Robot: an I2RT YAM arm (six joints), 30 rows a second.
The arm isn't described. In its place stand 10 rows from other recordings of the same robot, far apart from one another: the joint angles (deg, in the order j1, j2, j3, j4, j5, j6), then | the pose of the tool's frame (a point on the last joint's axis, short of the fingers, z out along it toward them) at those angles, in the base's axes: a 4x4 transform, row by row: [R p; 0 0 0 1], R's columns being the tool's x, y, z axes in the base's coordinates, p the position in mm.
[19.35, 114.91, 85.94, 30.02, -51.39, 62.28] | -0.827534, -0.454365, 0.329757, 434.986; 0.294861, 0.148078, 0.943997, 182.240; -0.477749, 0.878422, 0.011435, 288.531; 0, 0, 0, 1
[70.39, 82.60, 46.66, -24.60, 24.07, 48.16] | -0.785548, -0.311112, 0.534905, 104.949; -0.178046, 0.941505, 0.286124, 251.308; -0.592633, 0.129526, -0.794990, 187.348; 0, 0, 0, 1
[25.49, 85.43, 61.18, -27.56, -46.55, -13.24] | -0.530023, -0.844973, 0.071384, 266.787; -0.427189, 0.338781, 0.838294, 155.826; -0.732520, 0.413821, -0.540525, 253.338; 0, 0, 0, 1
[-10.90, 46.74, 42.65, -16.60, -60.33, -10.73] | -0.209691, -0.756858, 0.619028, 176.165; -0.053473, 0.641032, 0.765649, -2.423; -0.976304, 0.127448, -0.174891, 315.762; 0, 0, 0, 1
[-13.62, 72.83, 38.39, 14.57, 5.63, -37.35] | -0.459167, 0.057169, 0.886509, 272.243; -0.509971, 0.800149, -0.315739, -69.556; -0.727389, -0.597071, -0.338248, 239.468; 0, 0, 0, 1
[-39.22, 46.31, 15.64, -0.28, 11.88, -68.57] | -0.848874, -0.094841, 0.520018, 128.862; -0.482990, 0.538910, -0.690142, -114.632; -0.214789, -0.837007, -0.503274, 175.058; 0, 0, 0, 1
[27.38, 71.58, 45.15, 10.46, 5.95, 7.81] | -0.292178, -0.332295, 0.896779, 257.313; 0.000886, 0.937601, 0.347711, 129.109; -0.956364, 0.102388, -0.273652, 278.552; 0, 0, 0, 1
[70.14, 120.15, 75.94, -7.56, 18.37, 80.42] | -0.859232, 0.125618, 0.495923, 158.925; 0.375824, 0.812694, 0.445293, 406.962; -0.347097, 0.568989, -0.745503, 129.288; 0, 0, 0, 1
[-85.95, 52.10, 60.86, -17.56, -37.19, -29.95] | -0.385022, 0.646581, 0.658552, 35.025; -0.193340, 0.641221, -0.742601, -189.987; -0.902429, -0.413242, -0.121874, 402.772; 0, 0, 0, 1
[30.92, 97.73, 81.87, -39.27, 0.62, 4.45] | -0.741186, -0.452359, 0.495999, 317.820; -0.353505, 0.891129, 0.284471, 189.913; -0.570682, 0.035508, -0.820403, 275.944; 0, 0, 0, 1
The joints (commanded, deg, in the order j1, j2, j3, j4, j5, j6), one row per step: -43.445, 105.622, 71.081, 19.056, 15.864, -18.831; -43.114, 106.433, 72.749, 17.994, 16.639, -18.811; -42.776, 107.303, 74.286, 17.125, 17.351, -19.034; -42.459, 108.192, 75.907, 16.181, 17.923, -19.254; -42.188, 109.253, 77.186, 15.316, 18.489, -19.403; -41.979, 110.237, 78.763, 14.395, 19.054, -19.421; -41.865, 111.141, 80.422, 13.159, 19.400, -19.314; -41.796, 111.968, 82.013, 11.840, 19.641, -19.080; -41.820, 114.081, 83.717, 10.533, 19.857, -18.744; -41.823, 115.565, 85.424, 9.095, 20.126, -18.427; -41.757, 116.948, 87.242, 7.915, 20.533, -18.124; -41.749, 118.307, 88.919, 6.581, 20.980, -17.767; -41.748, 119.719, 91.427, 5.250, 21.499, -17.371; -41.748, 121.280, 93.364, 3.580, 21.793, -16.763; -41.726, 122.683, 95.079, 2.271, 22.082, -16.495; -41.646, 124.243, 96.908, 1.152, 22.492, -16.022; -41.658, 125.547, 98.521, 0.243, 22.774, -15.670; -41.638, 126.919, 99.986, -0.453, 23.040, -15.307
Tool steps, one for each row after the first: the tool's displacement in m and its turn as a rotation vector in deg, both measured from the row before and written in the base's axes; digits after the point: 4 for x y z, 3 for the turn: 0.0048, -0.0018, 0.0022, -0.001, 0.275, -0.421; 0.0049, -0.0016, 0.0013, -0.110, 0.467, -0.289; 0.0050, -0.0017, 0.0014, -0.076, 0.448, -0.175; 0.0046, -0.0017, -0.0018, 0.248, 0.712, -0.232; 0.0045, -0.0023, 0.0004, 0.090, 0.369, -0.327; 0.0039, -0.0025, 0.0009, 0.293, 0.336, -0.246; 0.0034, -0.0025, 0.0008, 0.419, 0.264, -0.228; 0.0053, -0.0051, -0.0086, 1.239, 1.042, -0.331; 0.0041, -0.0039, -0.0040, 0.876, 0.701, -0.359; 0.0044, -0.0035, -0.0022, 0.513, 0.400, -0.417; 0.0037, -0.0036, -0.0033, 0.696, 0.571, -0.532; 0.0048, -0.0047, 0.0011, 0.164, -0.023, -0.621; 0.0040, -0.0038, -0.0042, 1.010, 0.532, -0.496; 0.0037, -0.0033, -0.0038, 0.675, 0.600, -0.345; 0.0044, -0.0033, -0.0042, 0.607, 0.357, -0.479; 0.0033, -0.0033, -0.0031, 0.432, 0.237, -0.409; 0.0035, -0.0031, -0.0043, 0.439, 0.228, -0.369
